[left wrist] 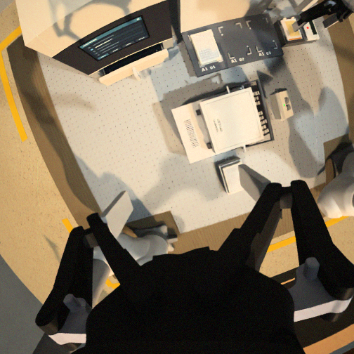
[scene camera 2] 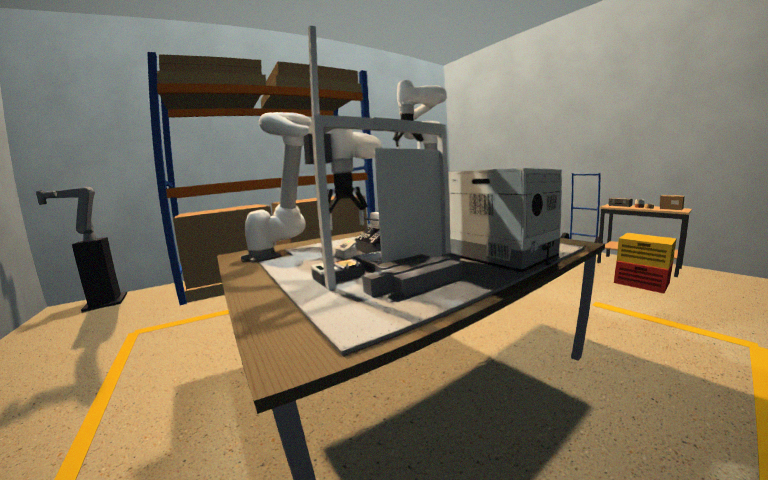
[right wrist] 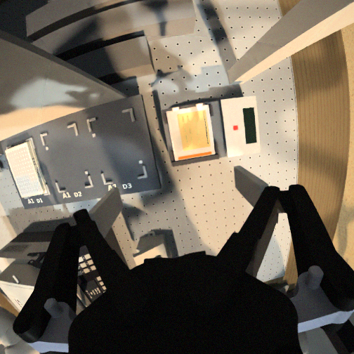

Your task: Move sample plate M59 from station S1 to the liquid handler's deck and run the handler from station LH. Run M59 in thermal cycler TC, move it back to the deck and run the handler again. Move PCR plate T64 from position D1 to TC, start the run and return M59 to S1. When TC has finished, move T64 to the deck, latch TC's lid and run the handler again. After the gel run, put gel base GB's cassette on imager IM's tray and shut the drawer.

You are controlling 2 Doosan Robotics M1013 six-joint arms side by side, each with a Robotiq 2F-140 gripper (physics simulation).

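Places are measured from the left arm's base along level axes (x ahead, y left, z up), in centimetres.
Pixels of known places: right gripper, fingertip midpoint: (scene camera 2: 346,227); right arm's base, link origin: (scene camera 2: 262,256).
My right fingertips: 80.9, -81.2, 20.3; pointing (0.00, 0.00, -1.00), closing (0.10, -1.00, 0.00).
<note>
Ahead of a thing's pixels: the offset from my right fingertips to its top centre, as dx, dy, dz. "spot": to the spot under its first point.
My left gripper (scene camera 2: 408,137) (left wrist: 182,188) is open and empty, high above the bench. My right gripper (scene camera 2: 346,212) (right wrist: 176,187) is open and empty, above the bench near gel base GB {+5.6, -7.5, -12.7} (scene camera 2: 339,270). The cassette (right wrist: 192,131), with yellow gel, sits in GB beside its white unit (right wrist: 232,146) with a red light. A white plate (left wrist: 206,48) (right wrist: 25,169) lies at D1 on the deck (left wrist: 225,35) (right wrist: 117,150). Another white plate (left wrist: 231,176) sits on a small stand. Thermal cycler TC (left wrist: 233,120) has its lid down; its latch is unclear. Imager IM {spot: +32.8, +50.8, +2.3} (scene camera 2: 492,215) has its drawer (left wrist: 145,63) partly out. Plate labels are unreadable.
A small box (left wrist: 283,106) (right wrist: 151,247) with a green light in the left wrist view stands beside TC. A grey upright post {+17.0, -14.2, +37.8} (scene camera 2: 320,198) and a tall panel (scene camera 2: 410,203) rise near GB. Dark blocks {spot: +38.2, +14.4, -14.9} (scene camera 2: 430,277) lie in front of the panel.
</note>
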